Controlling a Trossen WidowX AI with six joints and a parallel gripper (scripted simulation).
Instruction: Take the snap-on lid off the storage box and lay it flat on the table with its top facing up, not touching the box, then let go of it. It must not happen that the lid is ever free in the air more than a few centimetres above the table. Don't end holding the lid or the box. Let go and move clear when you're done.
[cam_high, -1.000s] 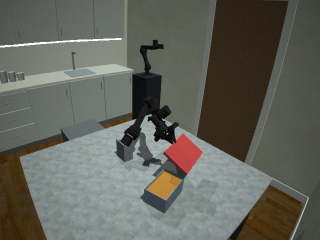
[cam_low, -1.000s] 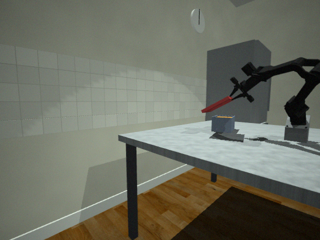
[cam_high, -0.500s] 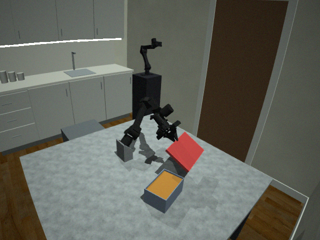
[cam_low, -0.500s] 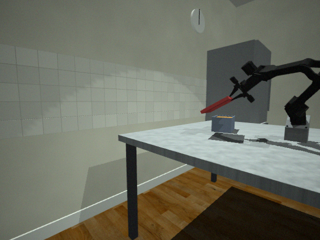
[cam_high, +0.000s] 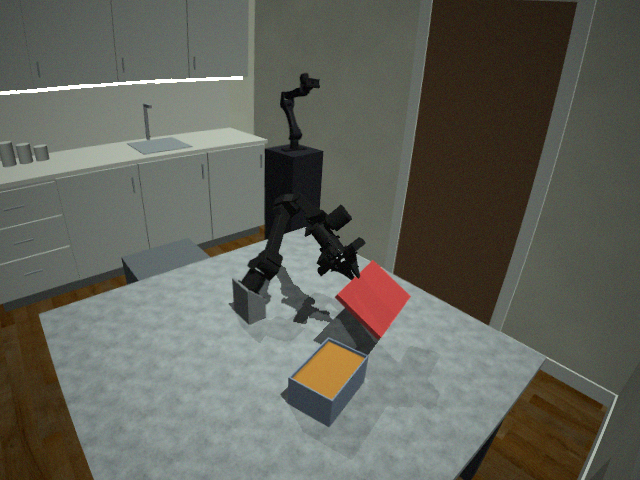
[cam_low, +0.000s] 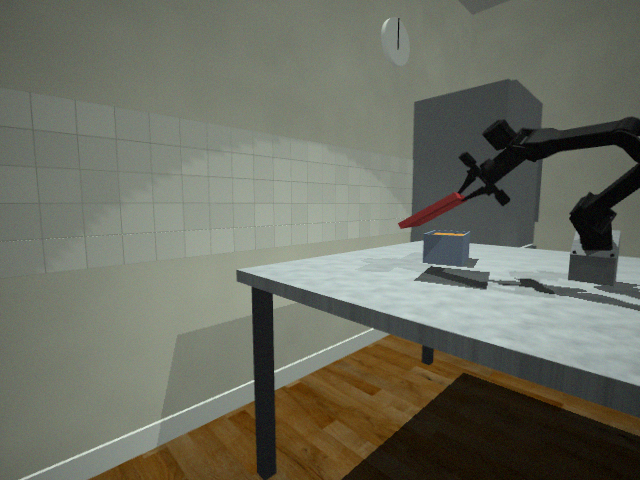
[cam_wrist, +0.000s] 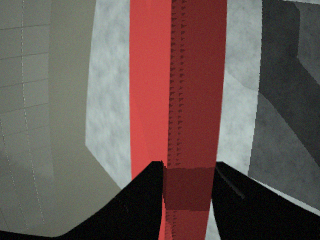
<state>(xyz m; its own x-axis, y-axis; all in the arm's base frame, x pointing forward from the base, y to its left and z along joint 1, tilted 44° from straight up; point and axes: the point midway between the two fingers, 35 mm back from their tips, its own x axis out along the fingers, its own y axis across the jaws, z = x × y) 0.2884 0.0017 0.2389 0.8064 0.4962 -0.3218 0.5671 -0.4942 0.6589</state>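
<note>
Right now the red lid is 10 cm ahead of my hand, 6 cm below it and 2 cm to the left of it. The rest, counted from my hand: storage box 24 cm to the right, 20 cm below, 14 cm ahead.
</note>
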